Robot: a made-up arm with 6 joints.
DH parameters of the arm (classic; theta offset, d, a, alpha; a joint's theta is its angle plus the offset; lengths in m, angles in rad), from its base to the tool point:
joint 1: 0 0.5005 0.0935 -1.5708
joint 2: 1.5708 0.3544 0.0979 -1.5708
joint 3: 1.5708 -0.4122 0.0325 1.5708
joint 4: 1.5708 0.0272 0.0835 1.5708
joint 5: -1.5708 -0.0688 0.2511 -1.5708
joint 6: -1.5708 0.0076 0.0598 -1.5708
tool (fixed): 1.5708 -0.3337 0 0
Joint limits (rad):
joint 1: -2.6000..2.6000
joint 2: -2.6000..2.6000
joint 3: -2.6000..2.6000
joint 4: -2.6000..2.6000
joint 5: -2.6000..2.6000
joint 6: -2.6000..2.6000
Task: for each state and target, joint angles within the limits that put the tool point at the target. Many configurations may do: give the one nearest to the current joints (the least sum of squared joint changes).
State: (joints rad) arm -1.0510 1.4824 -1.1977 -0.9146 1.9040 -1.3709
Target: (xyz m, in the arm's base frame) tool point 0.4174 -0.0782 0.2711
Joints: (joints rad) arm -1.3963 1.5092 -1.4136 -0.6069 1.9499 -0.7345
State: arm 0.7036 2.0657 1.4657 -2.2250 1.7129 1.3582
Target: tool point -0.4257 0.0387 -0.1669
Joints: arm 0.6285 2.1093 1.4643 -2.2109 1.7228 1.2122
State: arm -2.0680 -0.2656 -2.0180 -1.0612 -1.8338 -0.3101
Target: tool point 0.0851 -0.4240 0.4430
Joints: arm -2.3031 -0.1233 -2.0744 -0.8623 -1.9340 -0.6707
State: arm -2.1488 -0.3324 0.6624 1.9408 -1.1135 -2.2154
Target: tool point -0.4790 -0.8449 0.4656
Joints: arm -2.3743 0.1938 0.6853 1.4756 -1.1169 -1.9830
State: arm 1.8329 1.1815 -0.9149 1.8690 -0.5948 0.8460
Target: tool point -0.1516 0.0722 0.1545
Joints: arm 1.6347 0.7135 -1.1194 1.1015 -0.9577 1.3352
